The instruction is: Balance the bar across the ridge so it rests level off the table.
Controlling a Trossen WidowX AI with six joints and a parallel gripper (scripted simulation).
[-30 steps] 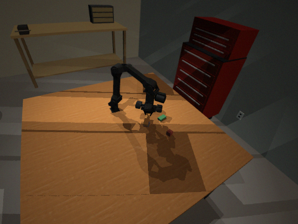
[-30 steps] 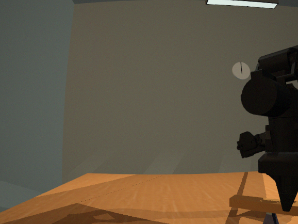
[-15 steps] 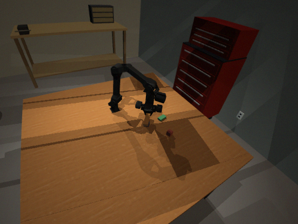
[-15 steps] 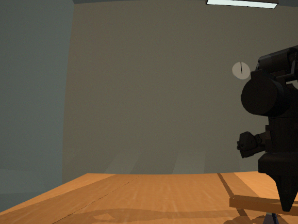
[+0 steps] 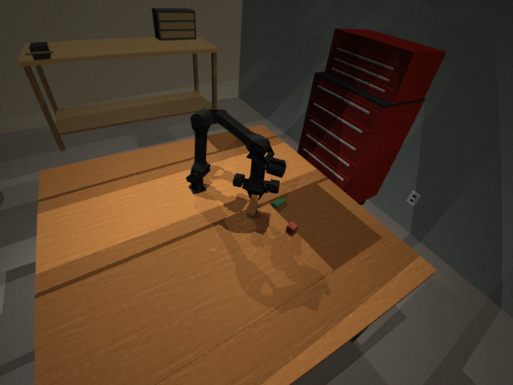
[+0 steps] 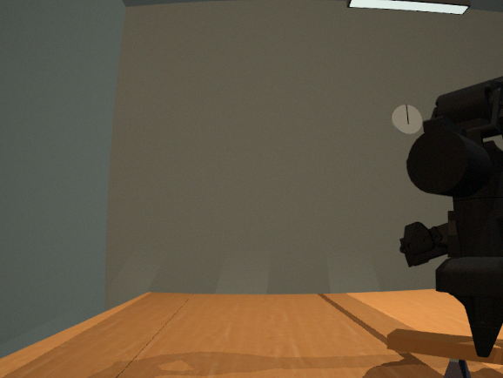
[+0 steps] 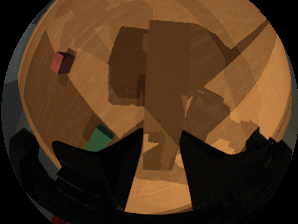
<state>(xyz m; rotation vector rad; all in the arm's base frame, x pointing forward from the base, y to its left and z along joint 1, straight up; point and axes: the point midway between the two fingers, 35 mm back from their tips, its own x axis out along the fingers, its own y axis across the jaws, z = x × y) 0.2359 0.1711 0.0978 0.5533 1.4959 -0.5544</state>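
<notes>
Now: gripper tip 20 mm to the left of the bar and 20 mm short of it. Also, from my gripper tip: red block 180 mm ahead, 80 mm to the left, 50 mm below; then green block 120 mm to the left, 60 mm below, 20 mm ahead.
</notes>
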